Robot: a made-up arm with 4 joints. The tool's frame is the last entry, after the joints.
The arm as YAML. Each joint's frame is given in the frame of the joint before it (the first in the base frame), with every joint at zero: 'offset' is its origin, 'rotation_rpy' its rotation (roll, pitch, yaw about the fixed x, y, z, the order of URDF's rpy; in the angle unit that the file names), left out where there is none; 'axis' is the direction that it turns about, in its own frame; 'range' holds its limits. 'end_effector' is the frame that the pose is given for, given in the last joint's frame.
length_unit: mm
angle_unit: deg
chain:
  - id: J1
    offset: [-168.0, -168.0, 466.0]
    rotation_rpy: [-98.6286, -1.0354, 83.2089]
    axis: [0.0, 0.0, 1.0]
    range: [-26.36, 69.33]
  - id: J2
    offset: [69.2, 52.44, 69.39]
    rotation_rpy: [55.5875, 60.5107, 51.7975]
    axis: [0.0, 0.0, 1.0]
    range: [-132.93, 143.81]
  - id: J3
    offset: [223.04, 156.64, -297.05]
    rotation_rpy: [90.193, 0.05, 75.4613]
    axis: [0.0, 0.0, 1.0]
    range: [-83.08, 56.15]
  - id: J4
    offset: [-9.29, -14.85, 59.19]
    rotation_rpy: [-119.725, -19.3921, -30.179]
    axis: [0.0, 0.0, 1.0]
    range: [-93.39, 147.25]
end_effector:
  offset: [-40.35, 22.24, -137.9]
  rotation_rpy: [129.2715, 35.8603, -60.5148]
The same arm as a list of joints. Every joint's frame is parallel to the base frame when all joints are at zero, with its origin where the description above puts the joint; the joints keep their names.
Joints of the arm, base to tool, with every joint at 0 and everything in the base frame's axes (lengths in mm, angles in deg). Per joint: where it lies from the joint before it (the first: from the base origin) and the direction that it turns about. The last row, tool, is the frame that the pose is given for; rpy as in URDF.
J1: offset -168 -168 466 axis -0.981424 0.119603 -0.150004
J2: offset -52 77 -61 axis -0.179094 0.978969 0.097697
J3: offset 224 -239 -235 axis 0.98433 0.176305 0.0033
J4: offset 61 -5 8 axis -0.585811 0.627412 -0.51301
tool: offset 49 -89 104 rpy 0 0 0
Joint limits (deg, base to tool): -26.36..69.33 -132.93..143.81 -83.08..56.15 -93.39..147.25

